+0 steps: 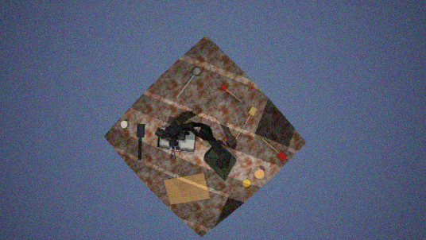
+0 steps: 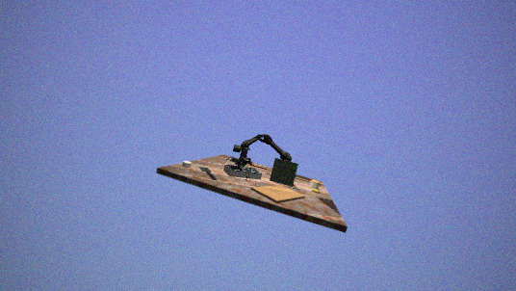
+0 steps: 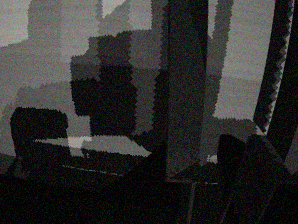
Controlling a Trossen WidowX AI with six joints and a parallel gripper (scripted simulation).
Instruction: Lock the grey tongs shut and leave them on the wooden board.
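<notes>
Right now my gripper tip is 3 cm past the grey roasting tin and 3 cm to the right of it. The rest, counted from my gripper tip: black spatula (20 cm ahead, 26 cm to the left, 3 cm below); small white disc (39 cm ahead, 26 cm to the left, 1 cm below); wooden board (38 cm behind, 30 cm to the left, 2 cm below).
</notes>
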